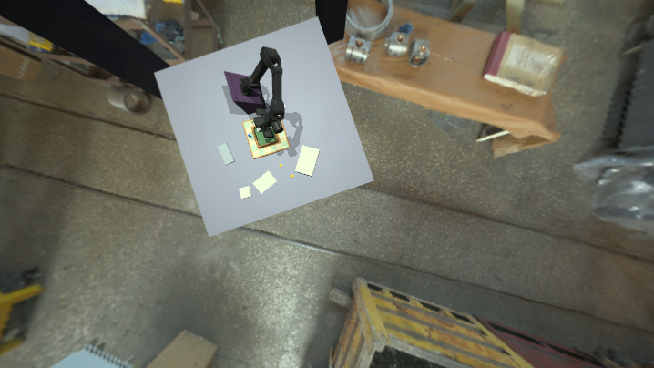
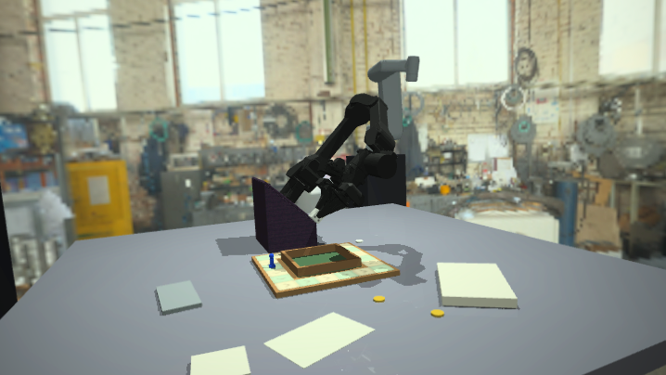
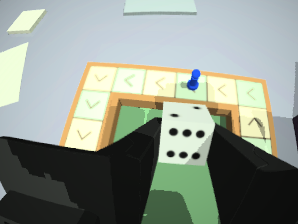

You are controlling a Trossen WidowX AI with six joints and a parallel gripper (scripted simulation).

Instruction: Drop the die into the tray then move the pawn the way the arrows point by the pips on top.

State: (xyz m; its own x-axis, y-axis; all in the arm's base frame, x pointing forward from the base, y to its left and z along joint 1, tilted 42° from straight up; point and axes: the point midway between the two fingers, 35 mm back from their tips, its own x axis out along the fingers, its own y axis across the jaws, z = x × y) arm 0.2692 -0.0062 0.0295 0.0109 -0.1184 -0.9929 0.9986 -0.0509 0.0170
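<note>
The white die lies right at my gripper tip. From my gripper tip the other things lie so: blue pawn: 11 cm to the right, 10 cm below, 3 cm behind; then grey tile: 33 cm to the right, 13 cm below, 3 cm ahead; then small white disc: 20 cm to the left, 16 cm behind, 13 cm below.
</note>
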